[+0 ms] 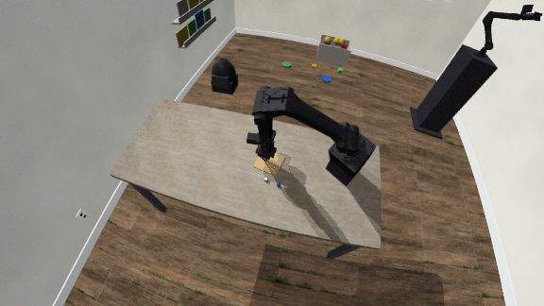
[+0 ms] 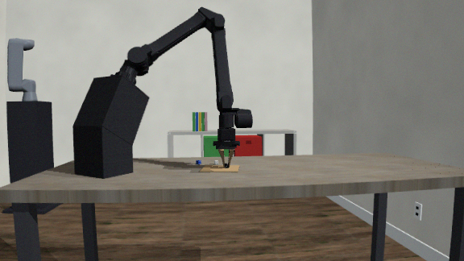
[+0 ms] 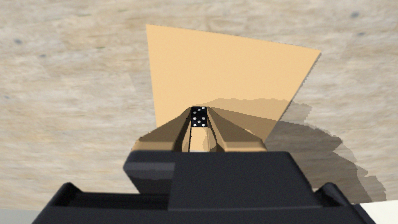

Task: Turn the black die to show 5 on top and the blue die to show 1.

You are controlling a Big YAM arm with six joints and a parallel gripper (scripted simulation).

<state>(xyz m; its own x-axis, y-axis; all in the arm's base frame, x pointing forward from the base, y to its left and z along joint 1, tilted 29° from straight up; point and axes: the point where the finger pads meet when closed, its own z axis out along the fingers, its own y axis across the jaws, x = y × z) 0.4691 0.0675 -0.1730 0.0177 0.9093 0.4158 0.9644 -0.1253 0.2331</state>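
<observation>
Now: the black die right at my hand. From my hand the other things lie so: blue die 11 cm behind, 13 cm to the left, 1 cm below; then white die 4 cm behind, 12 cm to the left, 1 cm below; then tan mat 2 cm behind, 1 cm below.
</observation>
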